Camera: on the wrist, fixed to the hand. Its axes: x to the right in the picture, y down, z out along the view.
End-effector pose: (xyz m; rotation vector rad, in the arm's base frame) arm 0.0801 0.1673 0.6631 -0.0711 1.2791 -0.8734
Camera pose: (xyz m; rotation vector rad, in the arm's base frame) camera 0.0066 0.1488 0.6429 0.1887 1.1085 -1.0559
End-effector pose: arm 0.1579 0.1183 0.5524 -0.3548 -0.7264 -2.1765
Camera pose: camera 0.1091 0.0869 0.4997 -0.2058 -1.0634 -2.0002
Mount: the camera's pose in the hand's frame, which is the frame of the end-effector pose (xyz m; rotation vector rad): 0.0256 -0.0412 -0.0616 0.3253 -0.0147 0.0145
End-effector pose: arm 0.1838 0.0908 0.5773 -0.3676 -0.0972 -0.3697
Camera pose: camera 0.1939 0.0238 0.5378 -0.0496 -0.1664 -0.3303
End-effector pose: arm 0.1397 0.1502 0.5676 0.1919 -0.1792 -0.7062
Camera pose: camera 0.1471 0.1097 0.5009 0.4957 -0.3092 -0.6613
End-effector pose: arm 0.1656 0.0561 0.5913 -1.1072 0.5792 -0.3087
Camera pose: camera 0.1526 -0.0206 0.6015 -0.7908 0.5030 -0.3677
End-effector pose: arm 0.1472 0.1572 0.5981 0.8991 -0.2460 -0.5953
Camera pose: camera 0.1794 0.1634 0.5269 1.2056 -0.3693 -0.5571
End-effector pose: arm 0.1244 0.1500 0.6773 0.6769 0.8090 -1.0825
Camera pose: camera 0.0777 0.1737 0.6190 0.9448 0.6190 -1.2174
